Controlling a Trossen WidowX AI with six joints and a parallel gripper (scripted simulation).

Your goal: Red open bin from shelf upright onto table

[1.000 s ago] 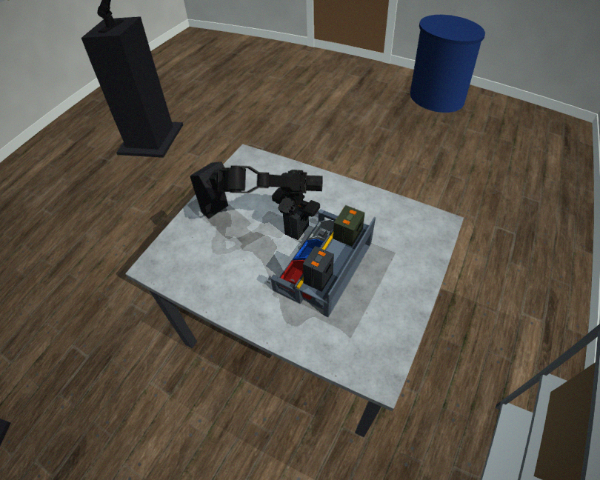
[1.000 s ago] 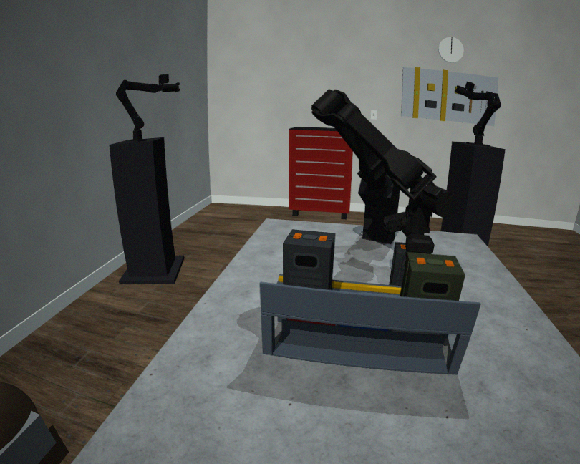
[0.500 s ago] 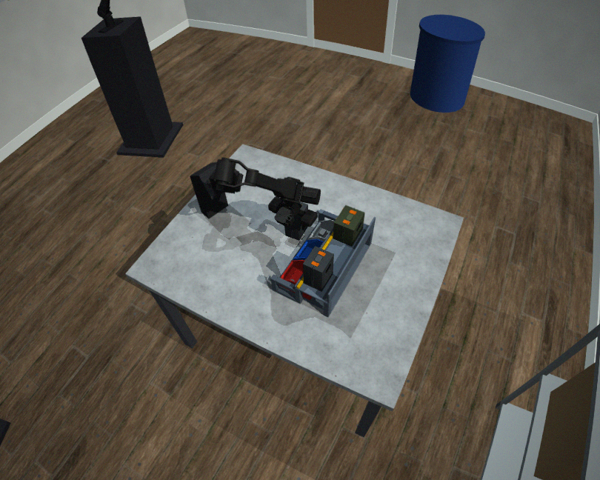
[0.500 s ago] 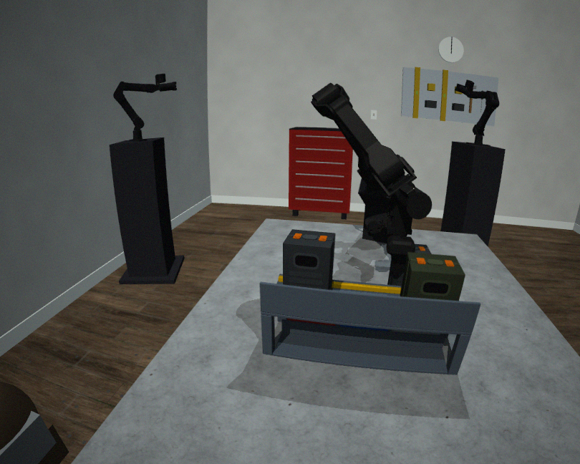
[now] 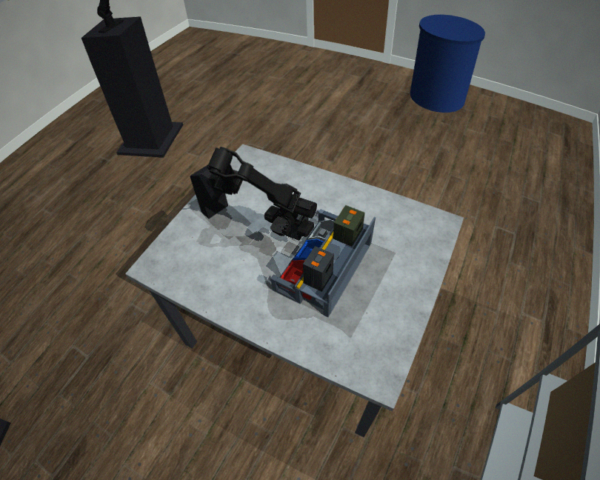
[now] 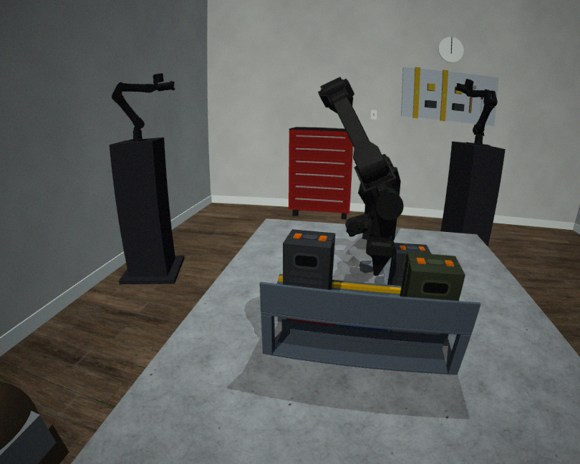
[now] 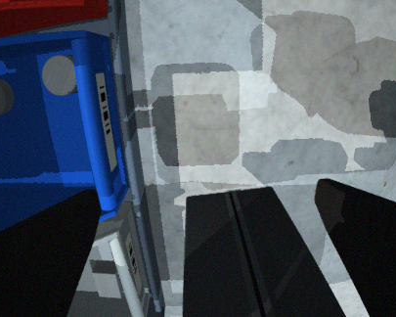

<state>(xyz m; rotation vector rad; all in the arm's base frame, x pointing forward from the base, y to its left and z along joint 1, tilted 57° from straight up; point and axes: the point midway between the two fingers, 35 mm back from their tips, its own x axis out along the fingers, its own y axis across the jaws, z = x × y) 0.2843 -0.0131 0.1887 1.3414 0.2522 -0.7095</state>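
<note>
The red open bin lies 70 mm ahead of my hand, 160 mm to the right of it and 70 mm below it. Also, from my hand: yellow rail 140 mm ahead, 70 mm to the right, 10 mm below; grey bin 150 mm ahead, 50 mm to the left, 70 mm below; blue bin 110 mm ahead, 60 mm to the right, 70 mm below.
</note>
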